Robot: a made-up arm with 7 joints. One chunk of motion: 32 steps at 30 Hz.
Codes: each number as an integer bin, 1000 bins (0 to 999) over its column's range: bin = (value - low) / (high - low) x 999, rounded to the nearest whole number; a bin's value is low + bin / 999 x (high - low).
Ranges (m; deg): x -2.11..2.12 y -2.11..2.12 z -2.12..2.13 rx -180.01..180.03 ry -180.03..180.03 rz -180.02..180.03
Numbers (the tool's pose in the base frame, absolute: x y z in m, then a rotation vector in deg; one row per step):
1: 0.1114 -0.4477 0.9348 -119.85 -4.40 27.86
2: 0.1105 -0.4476 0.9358 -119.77 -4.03 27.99
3: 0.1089 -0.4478 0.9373 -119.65 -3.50 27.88
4: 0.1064 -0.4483 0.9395 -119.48 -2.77 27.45
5: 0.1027 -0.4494 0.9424 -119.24 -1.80 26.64
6: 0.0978 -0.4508 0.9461 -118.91 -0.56 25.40
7: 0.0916 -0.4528 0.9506 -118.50 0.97 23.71
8: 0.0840 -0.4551 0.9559 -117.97 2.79 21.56
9: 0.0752 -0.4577 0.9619 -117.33 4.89 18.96
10: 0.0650 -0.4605 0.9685 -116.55 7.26 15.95
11: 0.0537 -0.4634 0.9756 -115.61 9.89 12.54
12: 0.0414 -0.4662 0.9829 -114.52 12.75 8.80
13: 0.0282 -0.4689 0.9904 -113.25 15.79 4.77
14: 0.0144 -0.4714 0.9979 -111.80 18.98 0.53
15: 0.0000 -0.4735 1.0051 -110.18 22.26 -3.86
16: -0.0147 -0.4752 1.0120 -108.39 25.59 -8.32
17: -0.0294 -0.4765 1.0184 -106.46 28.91 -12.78
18: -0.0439 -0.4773 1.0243 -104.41 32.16 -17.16
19: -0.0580 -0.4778 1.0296 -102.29 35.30 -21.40
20: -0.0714 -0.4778 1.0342 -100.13 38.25 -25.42
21: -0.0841 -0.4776 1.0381 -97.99 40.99 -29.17
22: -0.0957 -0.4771 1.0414 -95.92 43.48 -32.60
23: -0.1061 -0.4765 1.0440 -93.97 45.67 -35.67
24: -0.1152 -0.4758 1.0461 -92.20 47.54 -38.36
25: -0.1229 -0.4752 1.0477 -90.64 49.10 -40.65
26: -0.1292 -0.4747 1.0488 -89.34 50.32 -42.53
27: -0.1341 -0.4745 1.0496 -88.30 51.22 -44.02
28: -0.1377 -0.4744 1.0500 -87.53 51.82 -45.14
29: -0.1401 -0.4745 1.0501 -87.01 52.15 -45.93
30: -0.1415 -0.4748 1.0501 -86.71 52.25 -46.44
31: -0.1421 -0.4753 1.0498 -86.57 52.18 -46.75
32: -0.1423 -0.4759 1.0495 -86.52 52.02 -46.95
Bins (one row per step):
1: 525 393 718 167 487 577
2: 524 393 718 167 488 577
3: 524 393 719 167 490 577
4: 523 392 719 168 492 576
5: 523 392 720 169 495 573
6: 521 392 721 170 498 570
7: 520 391 722 171 502 565
8: 518 391 723 172 507 559
9: 516 390 724 174 513 552
10: 514 390 726 176 520 544
11: 511 389 728 179 527 534
12: 508 388 729 182 535 524
13: 505 388 731 185 543 513
14: 502 387 733 189 552 501
15: 498 386 735 194 561 489
16: 495 386 736 199 571 476
17: 491 386 738 204 580 464
18: 488 386 739 210 589 452
19: 485 385 740 216 597 440
20: 481 385 741 222 606 429
21: 478 386 742 228 613 419
22: 476 386 743 233 620 409
23: 473 386 744 239 626 401
24: 471 386 744 244 631 393
25: 469 386 745 248 636 387
26: 468 386 745 252 639 381
27: 467 386 745 254 642 377
28: 466 386 745 257 643 374
29: 465 386 745 258 644 372
30: 465 386 745 259 644 371
31: 465 386 745 259 644 370
32: 465 386 745 259 644 369

